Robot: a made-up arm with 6 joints.
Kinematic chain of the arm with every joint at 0, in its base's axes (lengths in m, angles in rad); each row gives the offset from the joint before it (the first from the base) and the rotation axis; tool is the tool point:
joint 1: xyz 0 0 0.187 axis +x
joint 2: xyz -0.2 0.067 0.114 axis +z
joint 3: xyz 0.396 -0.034 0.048 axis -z
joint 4: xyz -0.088 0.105 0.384 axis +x
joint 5: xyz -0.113 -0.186 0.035 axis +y
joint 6: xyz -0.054 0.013 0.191 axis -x
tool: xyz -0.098 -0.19 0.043
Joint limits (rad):
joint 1: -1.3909..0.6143
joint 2: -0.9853..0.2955
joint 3: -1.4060..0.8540
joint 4: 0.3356..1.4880
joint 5: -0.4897..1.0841
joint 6: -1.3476..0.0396
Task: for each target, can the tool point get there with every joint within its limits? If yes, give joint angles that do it. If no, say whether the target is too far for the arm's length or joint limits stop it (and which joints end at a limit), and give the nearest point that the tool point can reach.
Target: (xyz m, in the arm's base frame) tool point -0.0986 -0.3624 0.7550
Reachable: yes | joints -0.3230 -0.6593 -0.5521 0.9174 0.8443 -0.1959
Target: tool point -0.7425 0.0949 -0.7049
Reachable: no: joint limits stop it (at a limit: joint 1, joint 2, joint 3, joint 4, joint 5, joint 6) | nearest point -0.2453 0.2515 -0.0742 | short by 0.818 m
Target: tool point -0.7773 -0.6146 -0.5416
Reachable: no: joint limits stop it (at a limit: joint 1, joint 2, joint 3, joint 4, joint 5, joint 6) | nearest point -0.3779 -0.5710 0.0299 | short by 0.699 m
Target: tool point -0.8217 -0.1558 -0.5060
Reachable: no: joint limits stop it (at a limit: joint 1, joint 2, joint 4, joint 5, joint 6) | nearest point -0.4498 -0.4545 0.1120 | short by 0.781 m
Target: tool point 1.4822 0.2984 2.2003
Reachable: no: too far | nearest point 0.5574 0.1068 0.9077 | short by 1.601 m
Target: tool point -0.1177 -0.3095 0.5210
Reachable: yes | joints 0.1117 -0.3182 -0.1381 1.0357 0.8712 -0.9001
